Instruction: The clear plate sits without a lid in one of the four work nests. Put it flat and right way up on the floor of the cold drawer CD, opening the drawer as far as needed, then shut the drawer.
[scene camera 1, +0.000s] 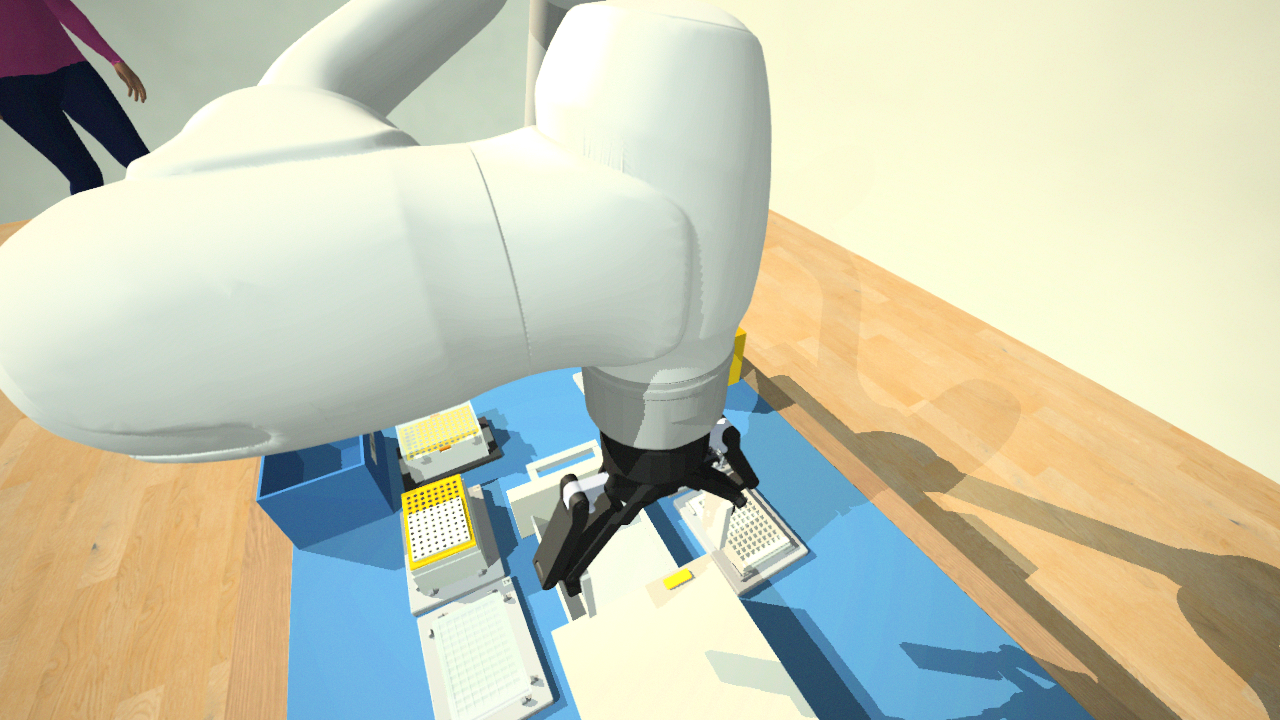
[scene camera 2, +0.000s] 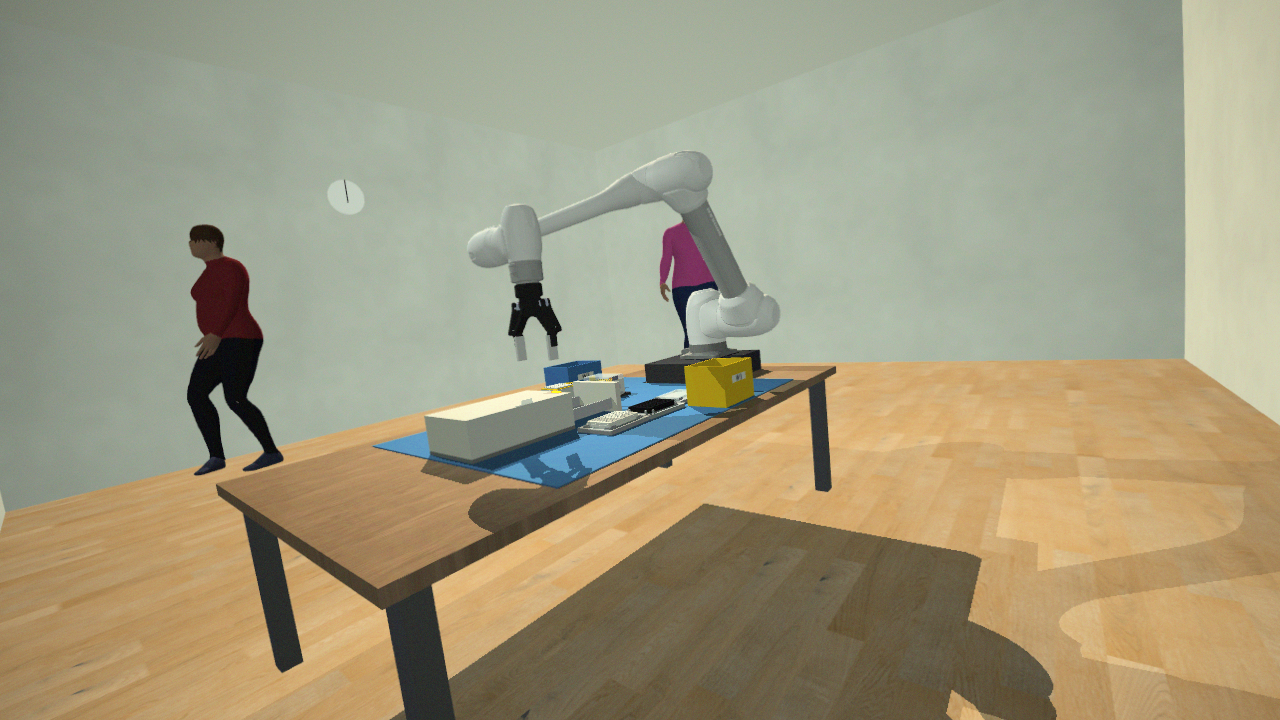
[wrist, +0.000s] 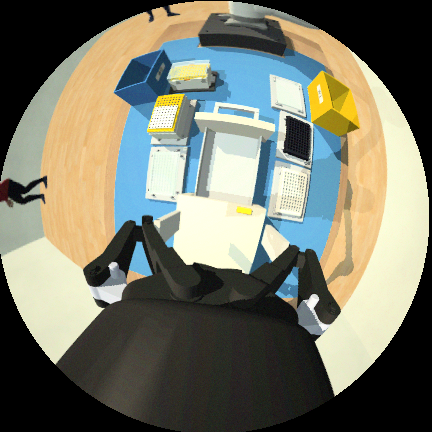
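Observation:
The clear plate, lidless with a faint grid, lies flat in the nest left of the drawer unit; it cannot be made out in scene camera 2. The cold drawer stands pulled out of its cream housing, its loop handle facing the robot base. The part of its floor that shows in the wrist view is bare. My gripper is open and empty, pointing down high above the drawer unit.
A yellow-and-white tip rack, a lidded yellow rack and a blue bin stand left. A white plate, a black plate, a pale nest and a yellow bin stand right.

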